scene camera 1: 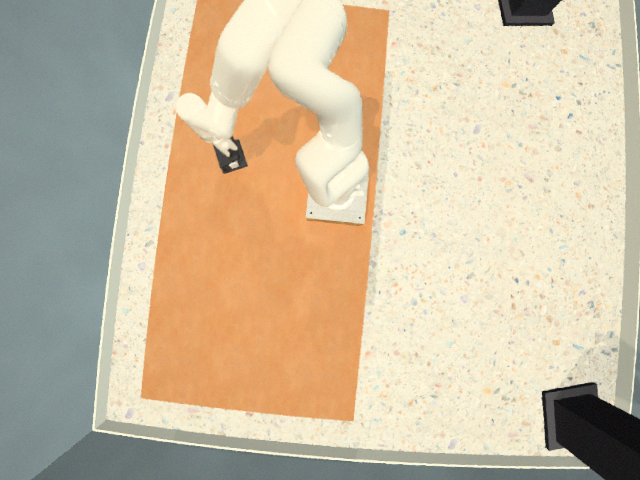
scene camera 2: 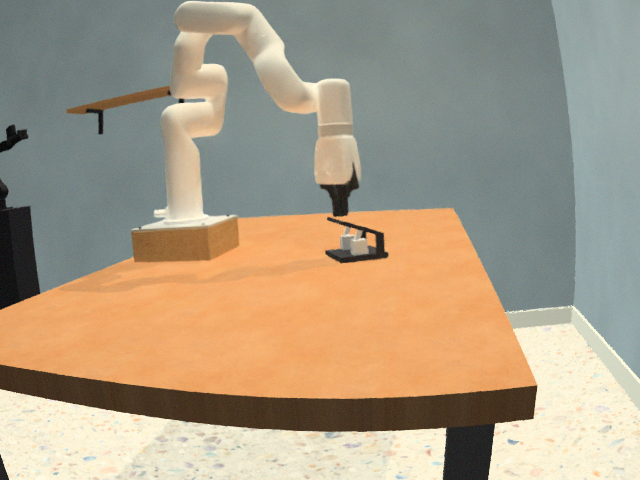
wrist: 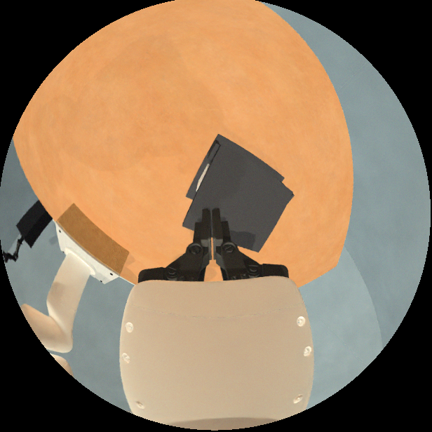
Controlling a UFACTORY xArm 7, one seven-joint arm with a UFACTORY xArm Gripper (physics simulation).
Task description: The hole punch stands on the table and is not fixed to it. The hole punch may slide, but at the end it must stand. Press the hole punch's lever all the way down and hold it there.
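Pixels of known places: gripper, fingertip midpoint: point(scene camera 1: 231, 154) point(scene camera 2: 340, 216); arm's base, link origin: point(scene camera 2: 186, 221).
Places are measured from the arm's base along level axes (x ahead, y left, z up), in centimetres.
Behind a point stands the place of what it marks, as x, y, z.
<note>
The black hole punch point(scene camera 1: 237, 165) @[38.7, -17.0, -6.3] point(scene camera 2: 349, 257) @[39.6, -28.1, -7.3] stands upright on the table point(scene camera 1: 248, 289) @[38.8, 33.7, -8.4] point(scene camera 2: 289, 330) @[28.9, -74.5, -8.3], with two pale blocks between its base and its lever. Its flat black lever point(scene camera 2: 356, 226) @[41.5, -27.2, -1.2] point(wrist: 240, 190) is up, sloping from the raised free end down to the hinge post at the right in the second scene view. My gripper point(scene camera 2: 340, 214) @[38.8, -19.0, 0.3] point(wrist: 211, 219) is shut with nothing between its fingers and points straight down. Its fingertips are a little above the lever's raised free end, with a small gap showing in the second scene view. In the first scene view the arm partly hides the punch.
The arm's base stands on a wooden block point(scene camera 2: 170, 245) @[-2.0, -11.8, -4.4] point(wrist: 95, 237) on the same table, to the left of the punch in the second scene view. A wall shelf point(scene camera 2: 124, 99) is behind the arm. A black pedestal point(scene camera 2: 15, 253) stands beyond the table's left side.
</note>
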